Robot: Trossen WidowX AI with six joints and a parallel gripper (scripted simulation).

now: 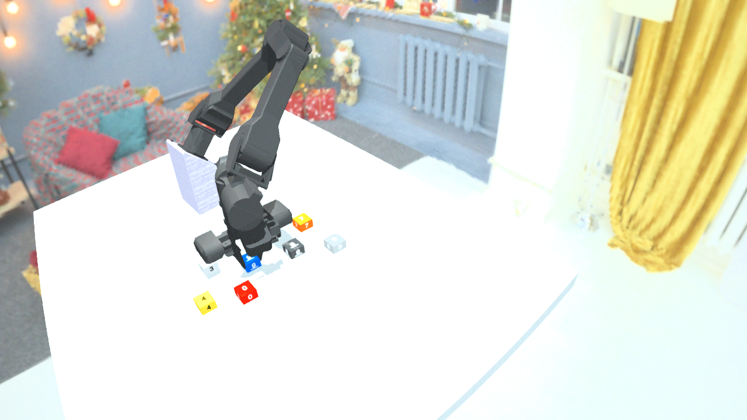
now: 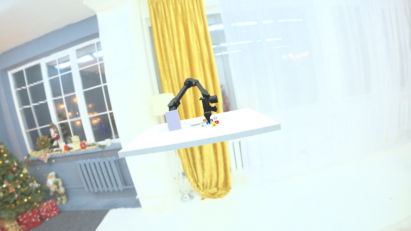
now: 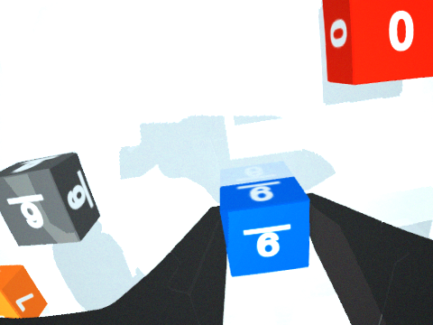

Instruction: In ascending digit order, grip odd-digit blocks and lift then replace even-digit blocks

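Now: gripper tip 10 mm past the blue block. Round my gripper tip: dark grey block marked 6 (20 mm ahead, 90 mm to the left); red block marked 0 (60 mm ahead, 50 mm to the right); white block marked 3 (60 mm behind, 70 mm to the right).
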